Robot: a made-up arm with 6 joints.
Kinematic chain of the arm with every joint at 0, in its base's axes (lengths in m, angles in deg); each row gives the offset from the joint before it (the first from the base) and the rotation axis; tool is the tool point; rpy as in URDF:
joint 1: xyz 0 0 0.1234 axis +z
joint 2: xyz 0 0 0 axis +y
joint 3: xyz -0.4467 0 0.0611 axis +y
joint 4: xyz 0.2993 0 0.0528 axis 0.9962 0 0.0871
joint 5: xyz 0 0 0 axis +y
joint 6: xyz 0.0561 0 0.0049 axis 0.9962 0 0.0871
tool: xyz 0 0 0 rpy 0 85 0
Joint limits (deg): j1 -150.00..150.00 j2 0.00..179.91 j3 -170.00..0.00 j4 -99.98..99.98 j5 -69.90..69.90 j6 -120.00..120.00
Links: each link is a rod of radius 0.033 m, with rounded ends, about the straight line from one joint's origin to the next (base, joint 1, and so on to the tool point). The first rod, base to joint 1, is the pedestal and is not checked.
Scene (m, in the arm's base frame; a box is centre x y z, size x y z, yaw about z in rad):
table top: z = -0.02
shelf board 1: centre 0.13 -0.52 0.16 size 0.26 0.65 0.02 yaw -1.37
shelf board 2: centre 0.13 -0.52 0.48 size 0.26 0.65 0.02 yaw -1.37
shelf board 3: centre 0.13 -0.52 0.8 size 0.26 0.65 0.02 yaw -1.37
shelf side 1: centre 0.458 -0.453 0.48 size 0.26 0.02 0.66 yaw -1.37
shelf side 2: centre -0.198 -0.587 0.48 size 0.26 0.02 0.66 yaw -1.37
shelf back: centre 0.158 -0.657 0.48 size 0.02 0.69 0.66 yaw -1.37
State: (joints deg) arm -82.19 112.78 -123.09 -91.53 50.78 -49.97
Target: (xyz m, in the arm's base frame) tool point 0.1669 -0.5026 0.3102
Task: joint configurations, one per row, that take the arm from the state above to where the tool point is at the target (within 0.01 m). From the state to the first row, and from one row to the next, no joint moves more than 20 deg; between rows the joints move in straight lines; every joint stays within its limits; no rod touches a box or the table.
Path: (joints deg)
1: -87.20 96.98 -105.51 -92.27 48.54 -52.23
2: -92.20 81.17 -87.92 -93.00 46.31 -54.49
3: -97.21 65.37 -70.34 -93.74 44.07 -56.75
4: -102.21 49.56 -52.75 -94.48 41.84 -59.01
5: -107.22 33.76 -35.17 -95.21 39.60 -61.26
6: -112.22 17.95 -17.58 -95.95 37.36 -63.52
7: -117.23 2.15 0.00 -96.69 35.13 -65.78
8: -105.54 20.69 -7.52 -93.11 39.46 -62.62
9: -93.85 39.23 -15.04 -89.53 43.79 -59.46
10: -82.16 57.77 -22.56 -85.96 48.12 -56.29
11: -70.47 76.31 -30.09 -82.38 52.45 -53.13
12: -58.78 94.85 -37.61 -78.80 56.78 -49.97
13: -62.75 105.31 -55.24 -81.53 55.44 -49.97
14: -66.71 115.76 -72.87 -84.26 54.11 -49.97

